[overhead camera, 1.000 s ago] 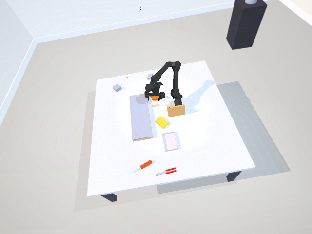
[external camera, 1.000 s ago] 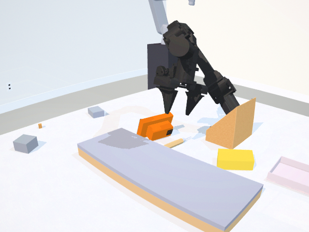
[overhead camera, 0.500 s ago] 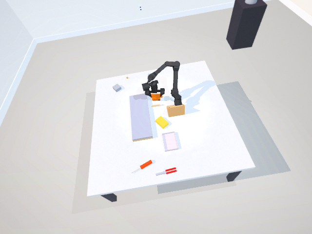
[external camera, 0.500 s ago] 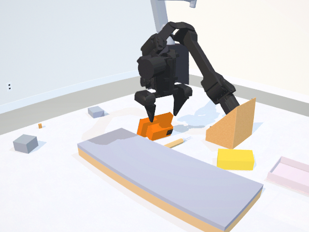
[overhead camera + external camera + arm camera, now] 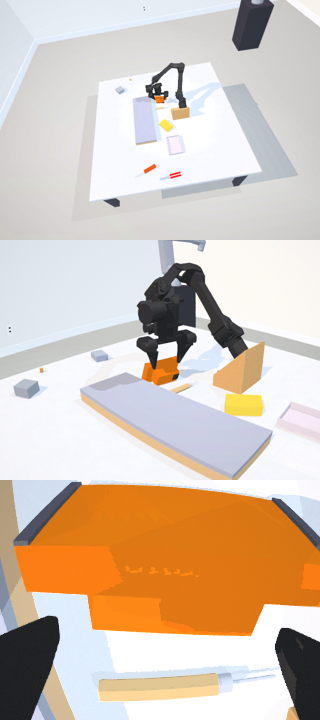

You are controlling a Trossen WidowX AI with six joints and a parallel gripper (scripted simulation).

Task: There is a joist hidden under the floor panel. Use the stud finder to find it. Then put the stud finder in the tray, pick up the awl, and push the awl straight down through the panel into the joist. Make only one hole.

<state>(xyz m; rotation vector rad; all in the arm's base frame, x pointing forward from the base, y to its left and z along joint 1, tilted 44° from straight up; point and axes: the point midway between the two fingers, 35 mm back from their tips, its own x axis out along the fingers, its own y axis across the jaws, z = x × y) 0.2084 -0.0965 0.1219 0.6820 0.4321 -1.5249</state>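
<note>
Right now the orange stud finder is 40 mm below my gripper tip, 20 mm behind it and 10 mm to the right of it. Round my gripper tip: yellow block 280 mm to the left, 50 mm below, 30 mm behind; awl 70 mm to the left, 50 mm below, 20 mm behind; pale pink tray 480 mm to the left, 80 mm behind, 50 mm below.
</note>
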